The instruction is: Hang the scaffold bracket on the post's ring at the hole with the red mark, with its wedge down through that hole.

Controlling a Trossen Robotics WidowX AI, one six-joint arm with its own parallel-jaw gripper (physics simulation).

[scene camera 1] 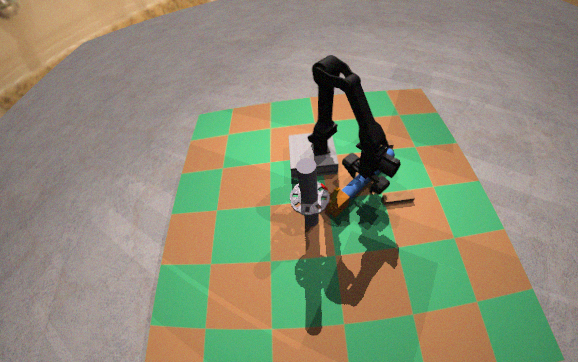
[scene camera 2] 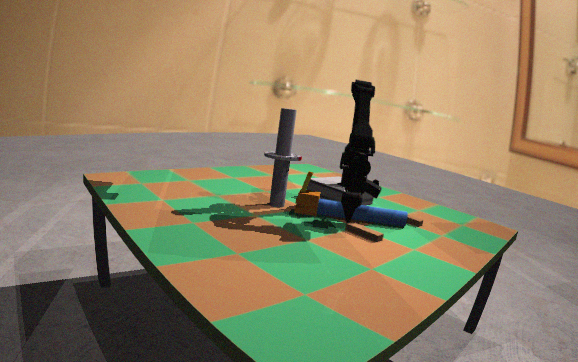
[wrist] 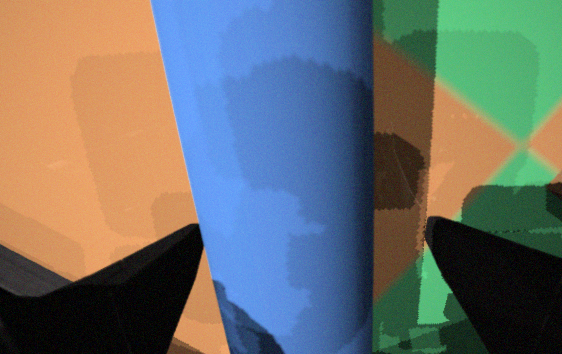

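The scaffold bracket, a blue tube (scene camera 1: 354, 187) (scene camera 2: 387, 215) (wrist: 280, 150) with an orange head (scene camera 1: 340, 199) (scene camera 2: 307, 204), lies near the table top, its head towards the post. A yellow-orange wedge (scene camera 2: 307, 182) sticks up at the head. The grey post (scene camera 1: 308, 186) (scene camera 2: 285, 131) stands upright and carries the holed ring (scene camera 2: 271, 155). The red mark (scene camera 1: 324, 187) (scene camera 2: 300, 158) is on the ring's side towards the arm and bracket. My gripper (scene camera 1: 366, 176) (scene camera 2: 351, 212) (wrist: 313, 230) is open, its fingers astride the tube. In the wrist view the left fingertip is close beside the tube; a gap shows at the right.
A brown block (scene camera 1: 399, 201) (scene camera 2: 365, 232) lies beside the tube, and another brown block (scene camera 2: 415, 221) is near its far end. The arm's grey base (scene camera 1: 301, 148) stands behind the post. The checkered table (scene camera 1: 240, 290) (scene camera 2: 350, 272) lies under everything.
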